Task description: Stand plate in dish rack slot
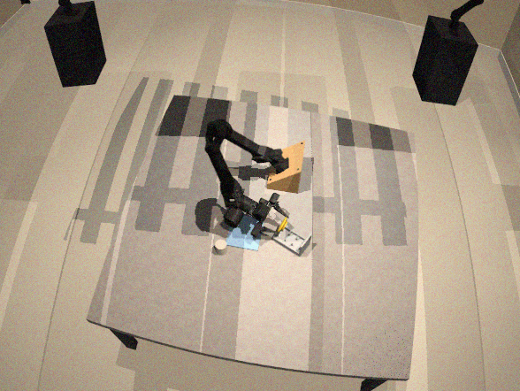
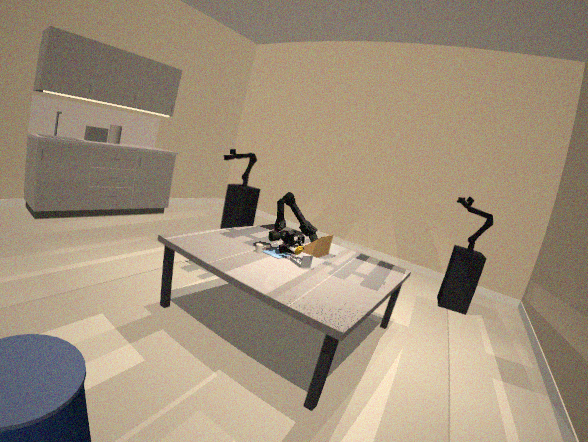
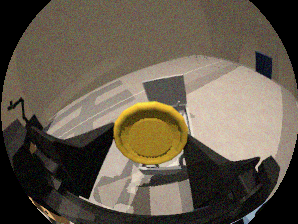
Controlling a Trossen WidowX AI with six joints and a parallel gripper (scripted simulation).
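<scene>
The grey dish rack is 40 mm below my gripper tip, 30 mm to the left of it and 30 mm ahead of it. The rest, counted from my gripper tip: blue mat 150 mm to the right, 60 mm below, 10 mm behind; then yellow plate 10 mm to the right; then blue spoon 170 mm to the right, 120 mm behind, 60 mm below.
</scene>
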